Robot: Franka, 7 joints.
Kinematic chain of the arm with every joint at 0, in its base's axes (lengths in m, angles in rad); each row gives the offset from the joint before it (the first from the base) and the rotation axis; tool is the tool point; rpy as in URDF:
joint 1: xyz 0 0 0.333 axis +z
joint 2: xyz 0 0 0 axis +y
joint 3: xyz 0 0 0.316 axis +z
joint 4: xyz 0.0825 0 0 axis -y
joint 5: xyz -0.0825 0 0.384 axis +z
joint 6: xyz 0 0 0 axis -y
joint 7: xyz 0.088 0 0 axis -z
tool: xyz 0 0 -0.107 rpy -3.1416 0 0
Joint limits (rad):
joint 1: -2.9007..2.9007
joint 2: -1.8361..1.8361
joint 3: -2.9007..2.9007
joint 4: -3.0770..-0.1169
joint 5: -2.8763..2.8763
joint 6: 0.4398..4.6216
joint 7: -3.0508..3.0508
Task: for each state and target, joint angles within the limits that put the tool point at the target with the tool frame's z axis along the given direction. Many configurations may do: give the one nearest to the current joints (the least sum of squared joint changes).
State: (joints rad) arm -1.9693 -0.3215 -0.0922 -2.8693 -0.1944 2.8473 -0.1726
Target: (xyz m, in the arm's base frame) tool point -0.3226 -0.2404 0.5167 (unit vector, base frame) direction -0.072 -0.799 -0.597
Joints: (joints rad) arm -1.7547 -0.7928 -0.6584 -2.6261 0.3171 2.6672 -0.1726
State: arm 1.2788 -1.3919 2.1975 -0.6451 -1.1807 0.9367 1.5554
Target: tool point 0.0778 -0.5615 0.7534 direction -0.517 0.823 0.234
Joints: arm 1.8919 -1.0799 1.9169 -0.1194 -1.4524 0.7701 1.5554
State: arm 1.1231 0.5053 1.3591 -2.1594 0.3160 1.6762 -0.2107
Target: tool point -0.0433 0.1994 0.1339 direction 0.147 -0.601 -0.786
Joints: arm 0.7784 0.0220 0.9910 -3.0444 -0.0587 2.3888 -0.2107
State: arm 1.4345 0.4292 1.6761 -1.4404 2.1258 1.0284 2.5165
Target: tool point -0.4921 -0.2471 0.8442 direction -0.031 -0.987 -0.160
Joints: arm 1.6834 -0.3811 1.3376 -1.2999 1.8029 1.5459 2.5165
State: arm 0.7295 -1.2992 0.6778 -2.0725 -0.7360 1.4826 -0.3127
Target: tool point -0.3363 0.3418 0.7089 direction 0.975 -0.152 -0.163
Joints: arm 0.2663 -1.2335 1.0807 -1.3951 -0.3610 1.1137 -0.3127
